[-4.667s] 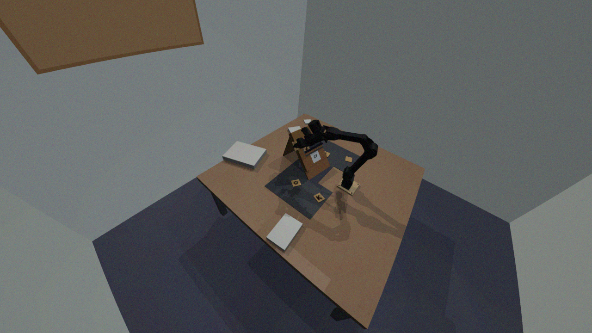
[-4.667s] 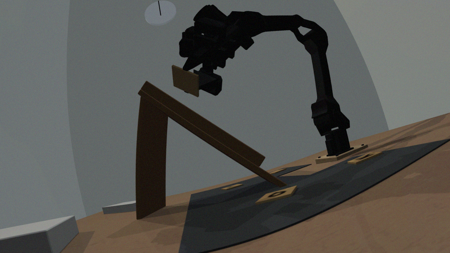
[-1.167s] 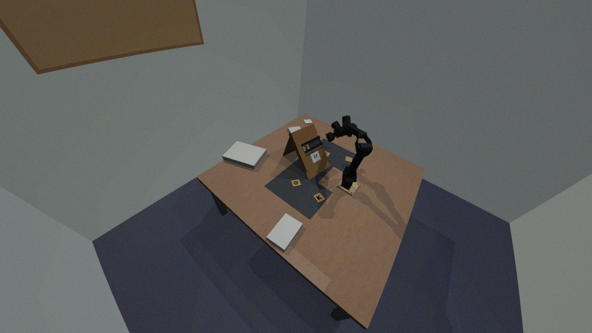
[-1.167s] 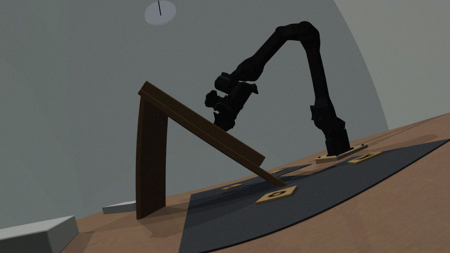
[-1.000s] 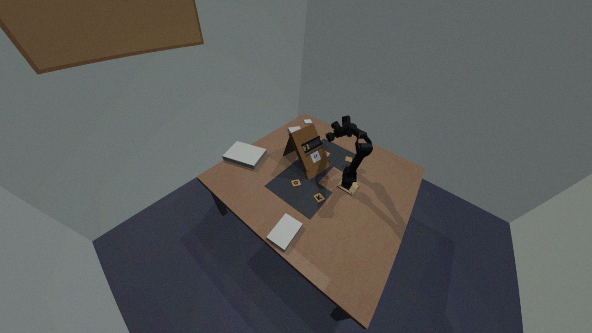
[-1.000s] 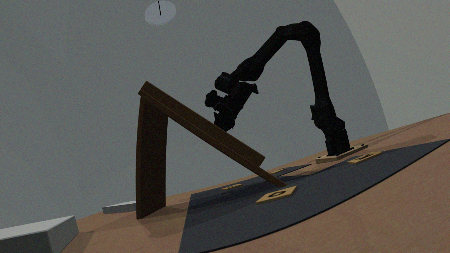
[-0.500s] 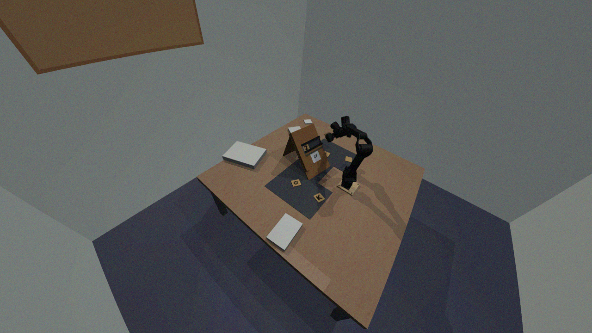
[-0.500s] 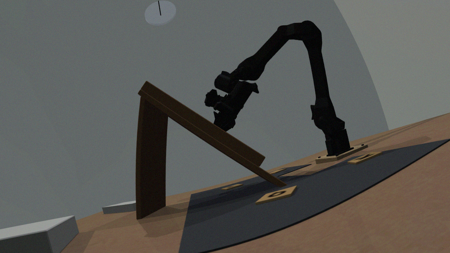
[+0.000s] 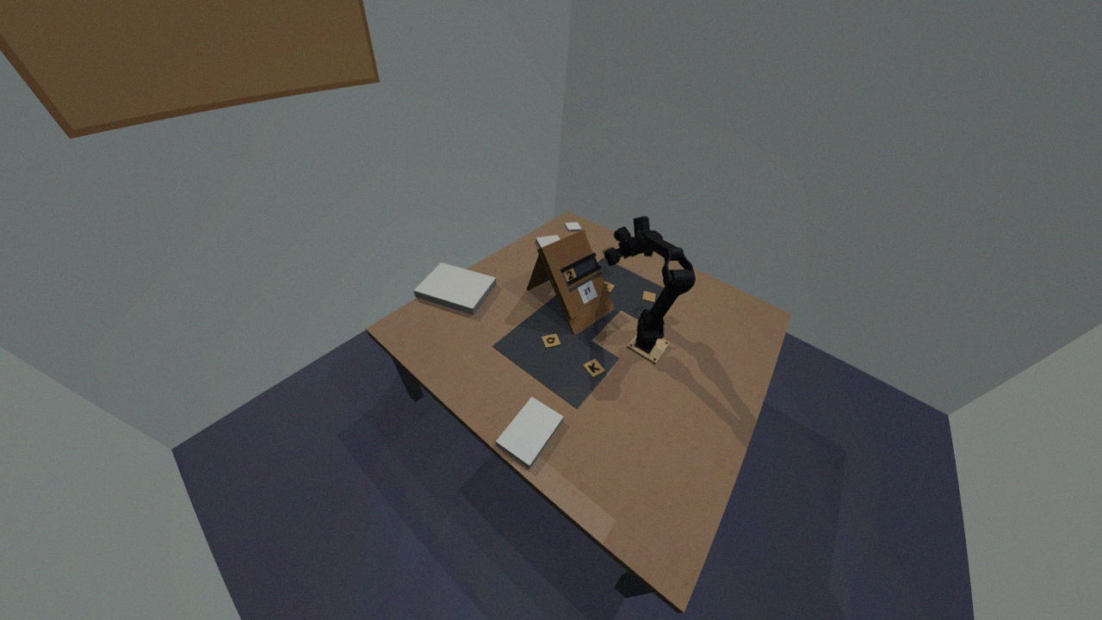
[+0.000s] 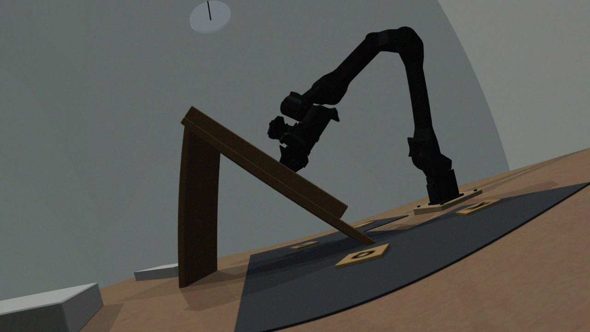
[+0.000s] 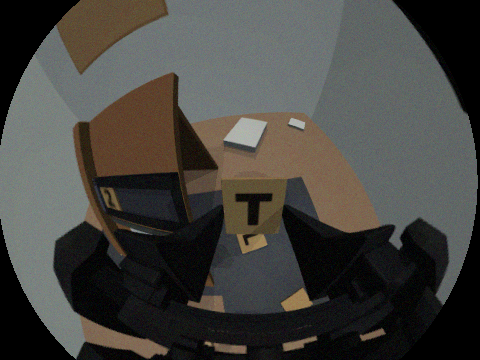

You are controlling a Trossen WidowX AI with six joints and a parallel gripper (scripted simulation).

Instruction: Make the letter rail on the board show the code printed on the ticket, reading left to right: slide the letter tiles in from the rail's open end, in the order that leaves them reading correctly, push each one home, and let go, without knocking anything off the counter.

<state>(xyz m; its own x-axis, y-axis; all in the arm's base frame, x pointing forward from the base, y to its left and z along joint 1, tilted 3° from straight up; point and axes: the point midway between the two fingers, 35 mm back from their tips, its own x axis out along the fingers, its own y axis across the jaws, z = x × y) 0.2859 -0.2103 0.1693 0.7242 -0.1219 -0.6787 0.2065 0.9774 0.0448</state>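
The tile marked 2 is 23 cm to the left of my gripper tip and 5 cm ahead of it. The rest, counted from my gripper tip: tile marked T: right at my gripper tip; white ticket: 18 cm to the left, 7 cm below, 2 cm behind; dark mat: 20 cm to the left, 17 cm below, 11 cm behind.
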